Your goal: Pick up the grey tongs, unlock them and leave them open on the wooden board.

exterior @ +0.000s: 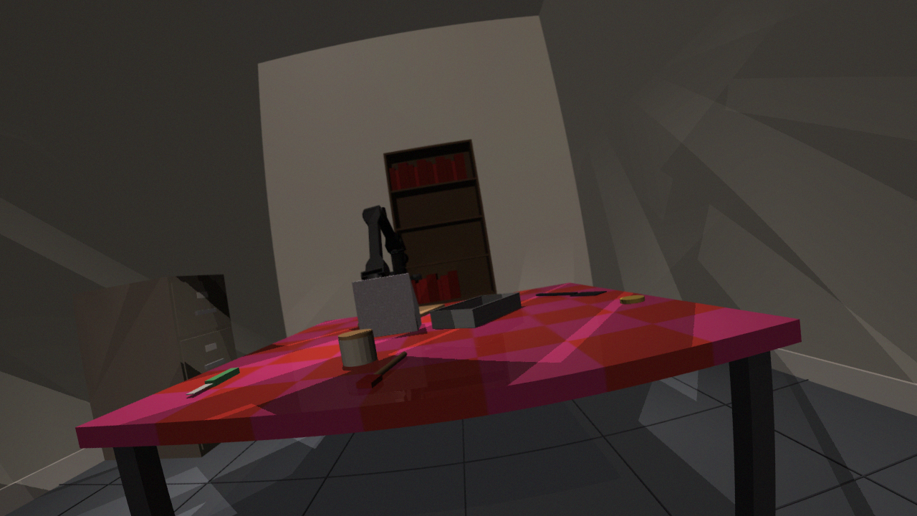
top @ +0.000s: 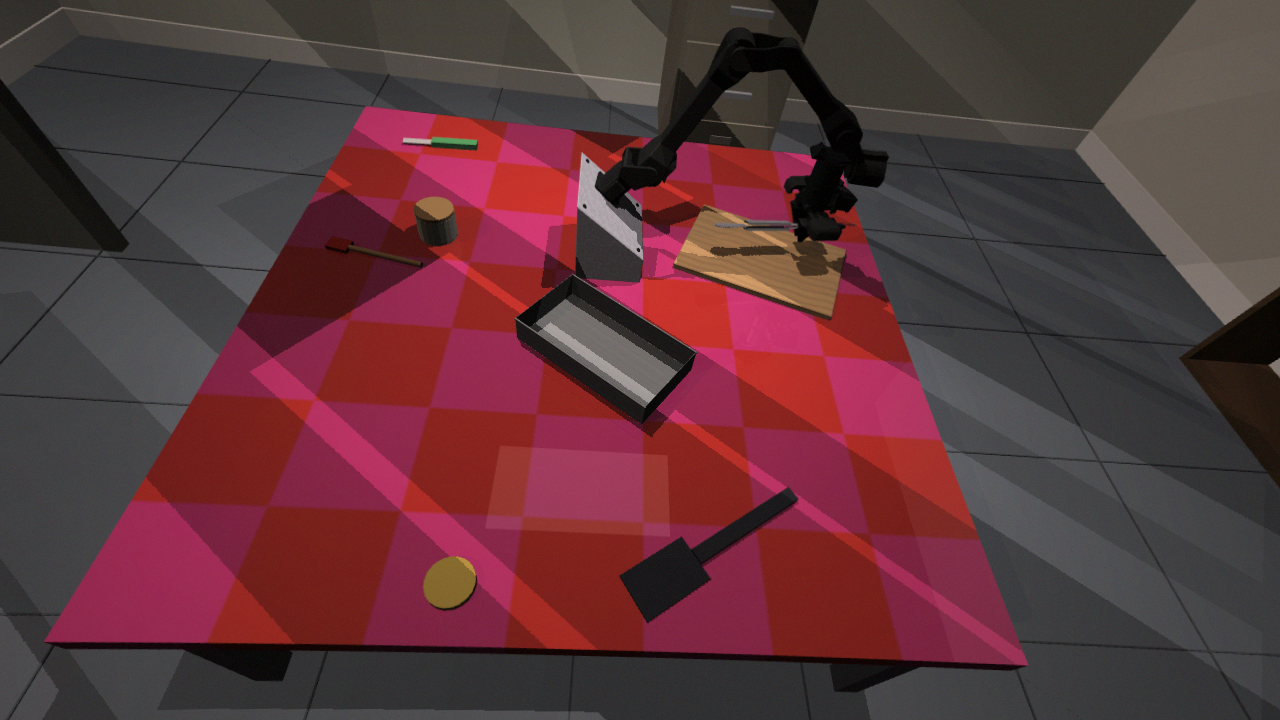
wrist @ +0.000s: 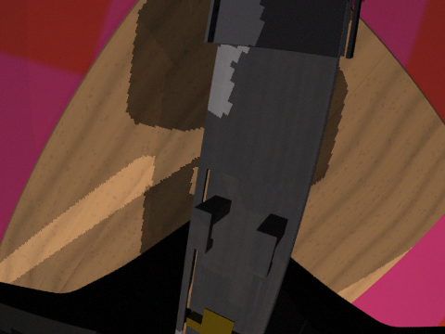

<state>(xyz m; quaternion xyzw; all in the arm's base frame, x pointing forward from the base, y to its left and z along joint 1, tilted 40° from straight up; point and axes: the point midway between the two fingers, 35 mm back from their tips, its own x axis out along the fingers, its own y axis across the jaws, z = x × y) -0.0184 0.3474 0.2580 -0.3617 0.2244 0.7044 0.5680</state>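
Now: gripper tip 1 cm to the left of the yellow lock and 4 cm below it. Round my gripper tip: roasting tin: 35 cm ahead, 39 cm to the right, 5 cm below; wooden board: 1 cm ahead, 6 cm to the right, 6 cm below; black spatula: 70 cm ahead, 18 cm to the right, 7 cm below.
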